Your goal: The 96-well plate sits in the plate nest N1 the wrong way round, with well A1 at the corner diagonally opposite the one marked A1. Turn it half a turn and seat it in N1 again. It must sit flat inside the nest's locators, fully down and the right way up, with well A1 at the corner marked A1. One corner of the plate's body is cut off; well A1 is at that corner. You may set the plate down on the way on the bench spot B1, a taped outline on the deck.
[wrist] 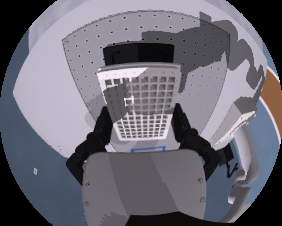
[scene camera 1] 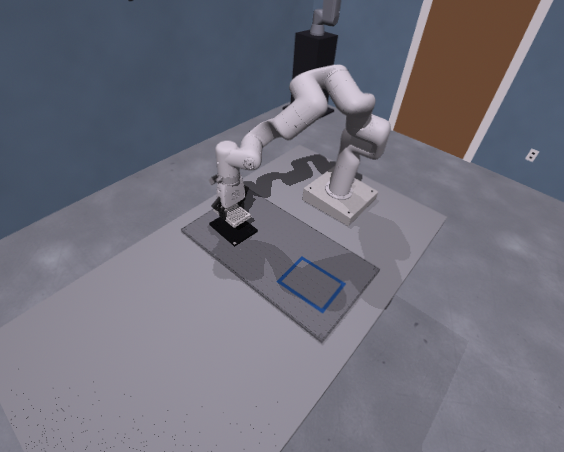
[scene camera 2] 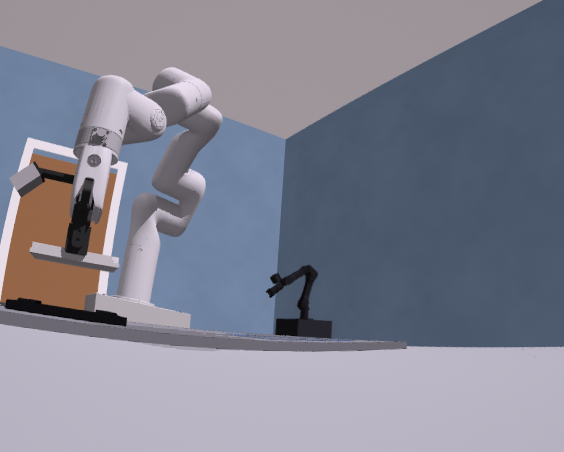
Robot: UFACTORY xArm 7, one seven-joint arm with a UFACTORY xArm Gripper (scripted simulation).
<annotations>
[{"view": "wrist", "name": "gripper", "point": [141,112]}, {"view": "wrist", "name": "white 96-well plate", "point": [132,122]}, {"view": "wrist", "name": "black plate nest N1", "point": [135,52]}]
</annotations>
